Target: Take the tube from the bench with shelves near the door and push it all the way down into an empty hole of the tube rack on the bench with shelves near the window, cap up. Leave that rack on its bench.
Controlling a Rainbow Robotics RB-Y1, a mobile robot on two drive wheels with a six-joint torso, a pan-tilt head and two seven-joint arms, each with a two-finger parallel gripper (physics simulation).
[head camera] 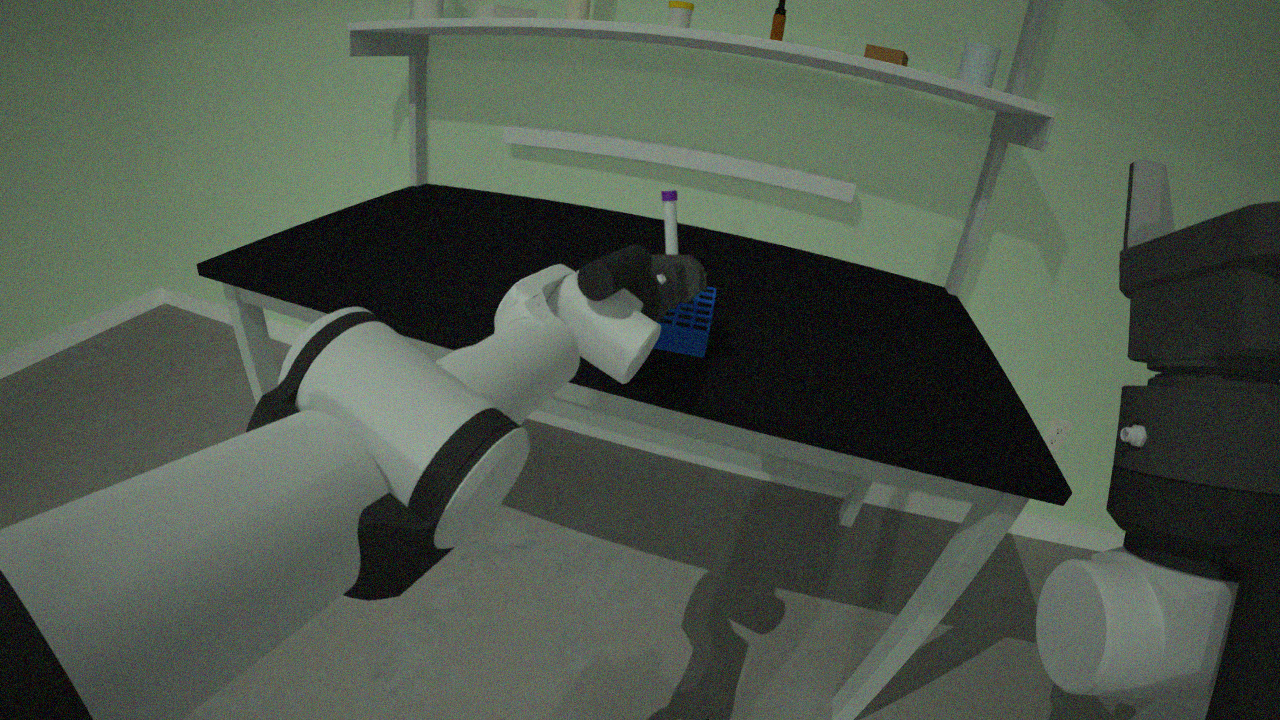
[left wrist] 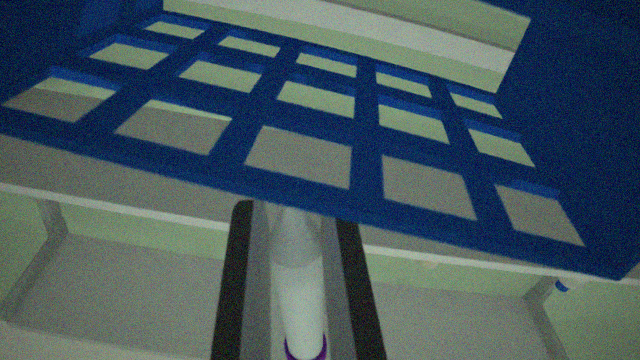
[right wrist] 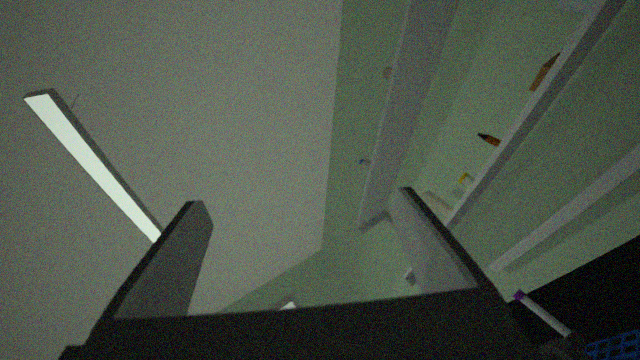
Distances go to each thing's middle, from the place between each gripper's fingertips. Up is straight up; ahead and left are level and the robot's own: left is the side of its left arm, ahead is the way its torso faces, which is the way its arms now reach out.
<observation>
The blue tube rack (head camera: 686,340) is 7 cm below my left hand. The rest, counted from my left hand: white tube with purple cap (head camera: 669,198): 4 cm above, 1 cm to the left.
Now: right hand 39 cm short of the white tube with purple cap, 36 cm to the right of it and 25 cm above it. Round my right hand: blue tube rack (39 cm ahead, 35 cm to the left, 37 cm below).
</observation>
